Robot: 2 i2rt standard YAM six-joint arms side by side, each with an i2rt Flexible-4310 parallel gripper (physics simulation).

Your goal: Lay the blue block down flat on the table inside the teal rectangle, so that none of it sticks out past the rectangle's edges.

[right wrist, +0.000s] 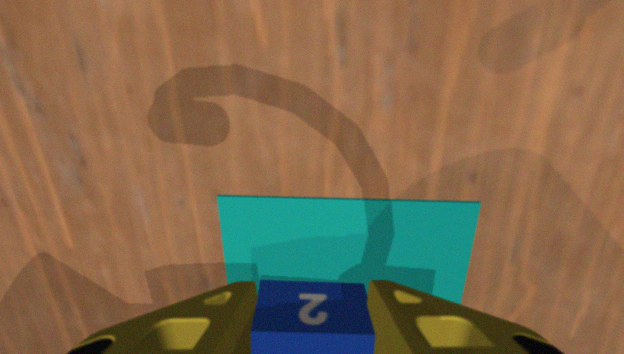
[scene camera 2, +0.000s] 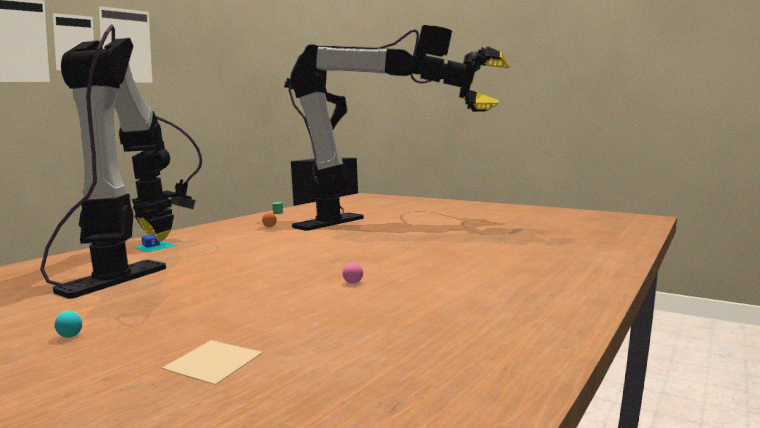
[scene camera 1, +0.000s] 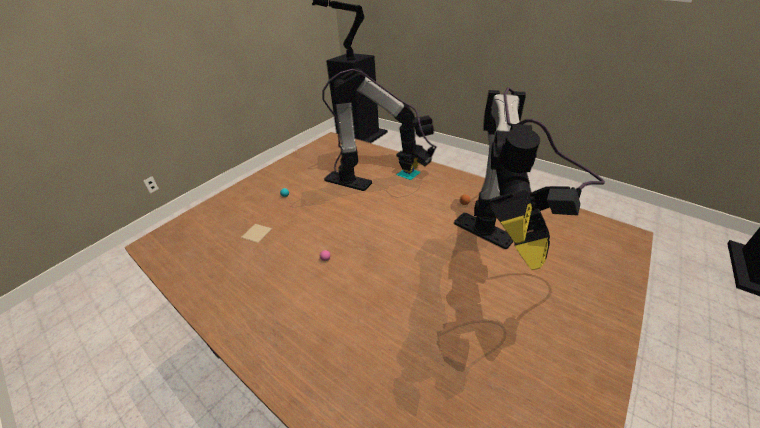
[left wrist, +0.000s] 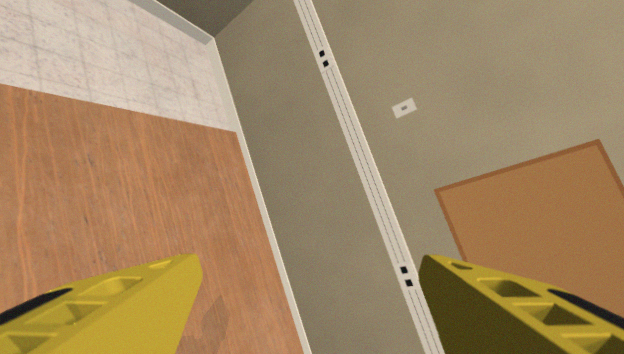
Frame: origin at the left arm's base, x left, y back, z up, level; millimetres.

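Seen in the pictures: left gripper, between the fingertips: (scene camera 2: 503, 84) (scene camera 1: 528, 256) (left wrist: 310, 264); right gripper, between the fingertips: (right wrist: 312, 296) (scene camera 2: 158, 239) (scene camera 1: 412, 170); left arm's base, origin of its link: (scene camera 2: 329, 222) (scene camera 1: 483, 231); right arm's base, origin of its link: (scene camera 2: 112, 279) (scene camera 1: 347, 181).
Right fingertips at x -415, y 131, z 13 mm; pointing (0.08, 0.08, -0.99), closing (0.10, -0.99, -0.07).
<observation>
Offsets run from my right fingertips to a thing's top centre. "spot": to the spot under its first point.
A blue block @(dx -18, dy -1, dz +12 mm) (scene camera 2: 150, 241) (right wrist: 312, 307) with a grey "2" on its face sits between the yellow fingers of my right gripper (scene camera 1: 408, 168) (scene camera 2: 153, 233) (right wrist: 312, 296), which is shut on it. The block is low over the teal rectangle @(spot: dx +7, dy -27, dz -12 mm) (scene camera 1: 409, 176) (scene camera 2: 163, 246) (right wrist: 300, 215); whether it touches the table cannot be told. In the right wrist view the rectangle spreads beyond the block's far side, and its near part is hidden by the block and fingers. My left gripper (scene camera 1: 524, 241) (scene camera 2: 502, 84) (left wrist: 310, 264) is open and empty, high above the table.
A pink ball @(dx +115, dy -559, dz +20 mm) (scene camera 1: 324, 255) (scene camera 2: 352, 273), a teal ball @(dx -285, dy -447, dz +22 mm) (scene camera 1: 284, 192) (scene camera 2: 68, 324), an orange ball @(dx +285, dy -45, dz +26 mm) (scene camera 1: 464, 198) (scene camera 2: 269, 219) and a cream square @(spot: dx -174, dy -642, dz -12 mm) (scene camera 1: 256, 232) (scene camera 2: 211, 361) lie on the table. A green block @(dx +421, dy +123, dz +18 mm) (scene camera 2: 277, 207) stands behind the orange ball in scene camera 2.
</observation>
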